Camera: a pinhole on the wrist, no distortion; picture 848 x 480 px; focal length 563.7 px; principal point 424.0 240.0 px. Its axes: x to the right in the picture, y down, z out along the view. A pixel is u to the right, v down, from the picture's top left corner.
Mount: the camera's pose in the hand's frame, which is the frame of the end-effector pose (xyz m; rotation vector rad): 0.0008 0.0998 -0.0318 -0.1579 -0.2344 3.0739
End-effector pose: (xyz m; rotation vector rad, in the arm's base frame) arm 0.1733 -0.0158 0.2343 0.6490 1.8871 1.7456
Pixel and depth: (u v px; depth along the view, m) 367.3 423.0 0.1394
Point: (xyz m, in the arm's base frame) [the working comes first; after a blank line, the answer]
In the camera's frame: -0.0140 0.0453 0.1394

0.2392 0.0616 0.2613
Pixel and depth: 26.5 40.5 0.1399
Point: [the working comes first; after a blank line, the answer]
In the camera's frame: -0.0987 -0.0495 0.1399

0.1876 0.1422 0.3448
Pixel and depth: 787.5 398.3 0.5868
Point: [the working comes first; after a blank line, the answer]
In the camera's frame: 0.3784 0.1648 0.5868

0.8217 0.0616 0.0904
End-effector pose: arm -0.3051 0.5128 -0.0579 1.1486 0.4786 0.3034
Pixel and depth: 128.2 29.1 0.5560
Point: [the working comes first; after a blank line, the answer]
In the camera's frame: -0.2918 -0.2080 0.5560

0.1984 0.2461 0.2685
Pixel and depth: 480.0 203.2 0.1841
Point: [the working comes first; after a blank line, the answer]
In the camera's frame: 0.0183 -0.0120 0.1841

-0.2592 0.4100 0.0771
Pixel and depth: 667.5 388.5 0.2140
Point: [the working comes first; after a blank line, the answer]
In the camera's frame: 0.0924 0.0564 0.2140

-0.3229 0.3375 0.0353
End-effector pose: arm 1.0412 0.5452 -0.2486 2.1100 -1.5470 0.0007
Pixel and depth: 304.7 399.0 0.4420
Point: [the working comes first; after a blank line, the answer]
In the camera's frame: -0.0935 0.1247 0.4420

1.0234 0.3699 -0.6144
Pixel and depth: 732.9 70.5 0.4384
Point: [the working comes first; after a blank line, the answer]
In the camera's frame: 0.2402 -0.1318 0.4384

0.6672 0.5939 -0.6012
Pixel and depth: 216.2 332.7 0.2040
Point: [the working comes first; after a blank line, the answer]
In the camera's frame: -0.0752 0.0335 0.2040

0.9805 0.4227 -0.3682
